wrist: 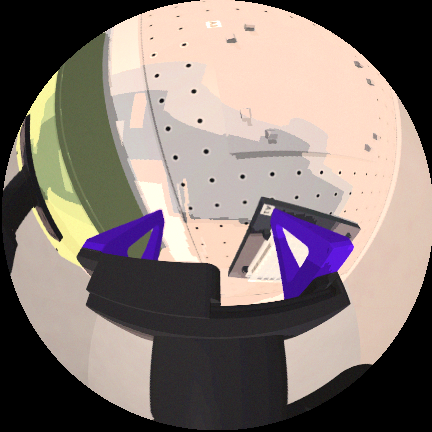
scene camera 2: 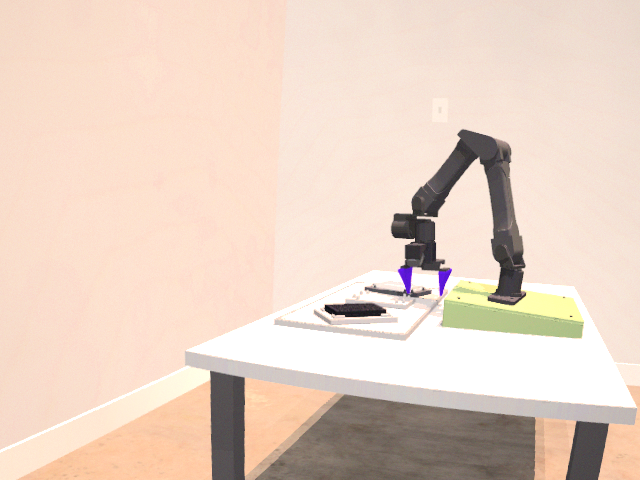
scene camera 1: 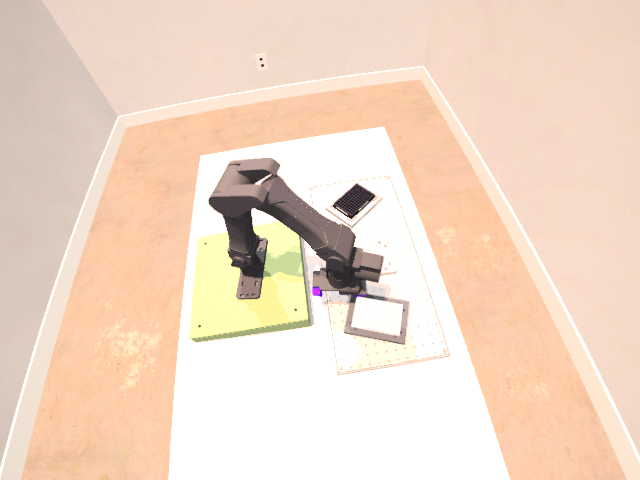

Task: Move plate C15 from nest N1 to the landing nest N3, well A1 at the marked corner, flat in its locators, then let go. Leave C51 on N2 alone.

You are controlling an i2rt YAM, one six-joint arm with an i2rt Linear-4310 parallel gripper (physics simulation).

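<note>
My gripper (scene camera 1: 339, 293) (scene camera 2: 424, 295) (wrist: 217, 214) is open and empty, pointing down, low over the board edge nearer the green base. In the wrist view one finger overlaps the dark nest and hides part of it. A white plate (scene camera 1: 379, 316) (wrist: 265, 262) lies in this dark nest (scene camera 1: 377, 337) (wrist: 250, 245), whose A1 label shows at a corner. A black plate (scene camera 1: 354, 200) (scene camera 2: 355, 309) sits on a white nest (scene camera 1: 353, 223) (scene camera 2: 356, 318). Between them is an empty white nest (scene camera 2: 379, 298) (wrist: 310, 75) with small locators and an A1 label. Plate and nest names are not readable.
The nests stand on a perforated board (scene camera 1: 361, 361) (scene camera 2: 294, 319) on the white table (scene camera 1: 248, 403) (scene camera 2: 310, 361). The green base block (scene camera 1: 248, 320) (scene camera 2: 506, 320) under the arm stands beside the board, across a narrow gap. The arm partly covers the middle nest in scene camera 1.
</note>
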